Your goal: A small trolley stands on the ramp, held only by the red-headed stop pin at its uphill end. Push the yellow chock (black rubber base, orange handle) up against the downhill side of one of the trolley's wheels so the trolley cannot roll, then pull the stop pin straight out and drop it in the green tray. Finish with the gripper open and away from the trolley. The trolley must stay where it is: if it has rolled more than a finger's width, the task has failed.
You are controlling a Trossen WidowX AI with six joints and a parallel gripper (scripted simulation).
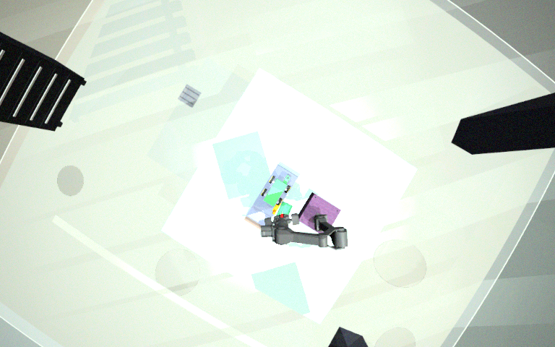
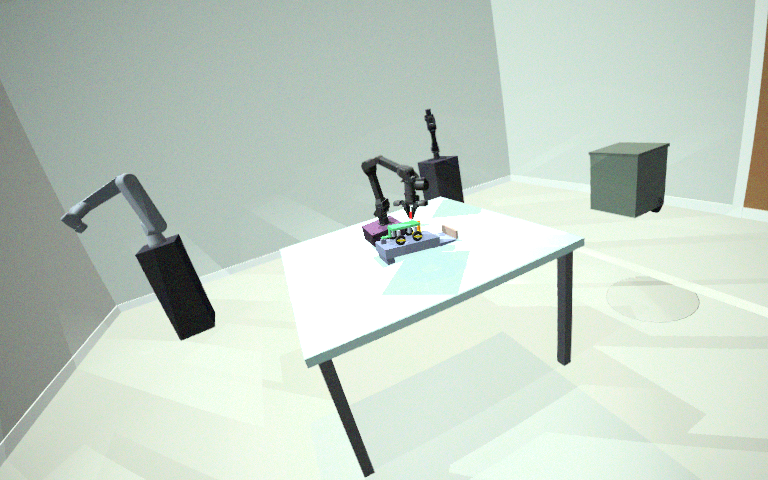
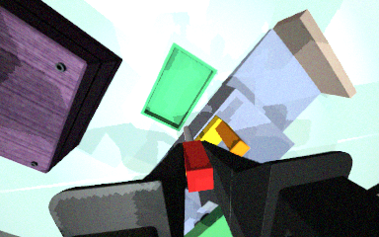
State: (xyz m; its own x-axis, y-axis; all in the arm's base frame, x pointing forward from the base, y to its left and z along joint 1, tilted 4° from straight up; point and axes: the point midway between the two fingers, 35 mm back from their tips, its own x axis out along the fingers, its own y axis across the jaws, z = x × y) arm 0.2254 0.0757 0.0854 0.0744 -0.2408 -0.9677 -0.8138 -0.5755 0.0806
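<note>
The red-headed stop pin is right at my gripper tip. Also, from my gripper tip: yellow chock 4 cm ahead, 1 cm to the right, 5 cm below; then green tray 2 cm behind, 14 cm below; then trolley 9 cm ahead, 11 cm to the right, 2 cm below.
</note>
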